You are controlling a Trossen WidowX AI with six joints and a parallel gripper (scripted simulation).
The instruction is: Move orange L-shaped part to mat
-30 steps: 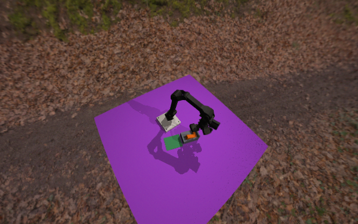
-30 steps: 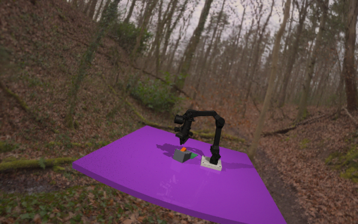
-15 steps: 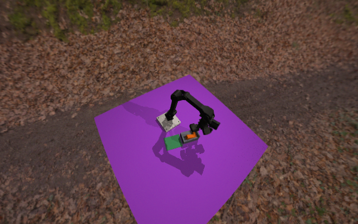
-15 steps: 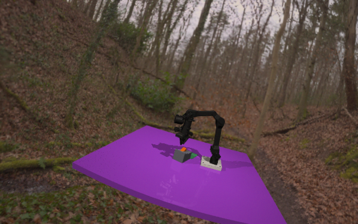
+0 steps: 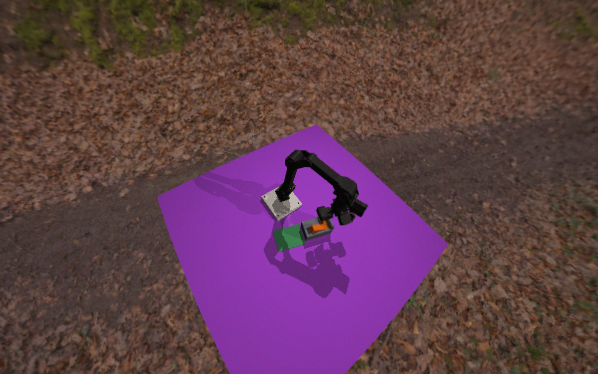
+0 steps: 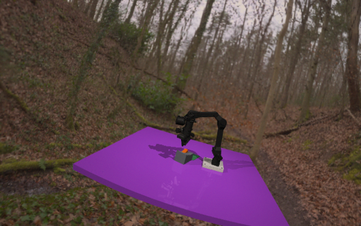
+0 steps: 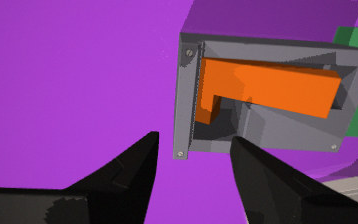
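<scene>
My gripper tip is now 10 mm past the orange L-shaped part, 40 mm to the left of it and 100 mm above it. The rest, counted from my gripper tip: green mat: 40 mm behind, 220 mm to the right, 160 mm below.
</scene>
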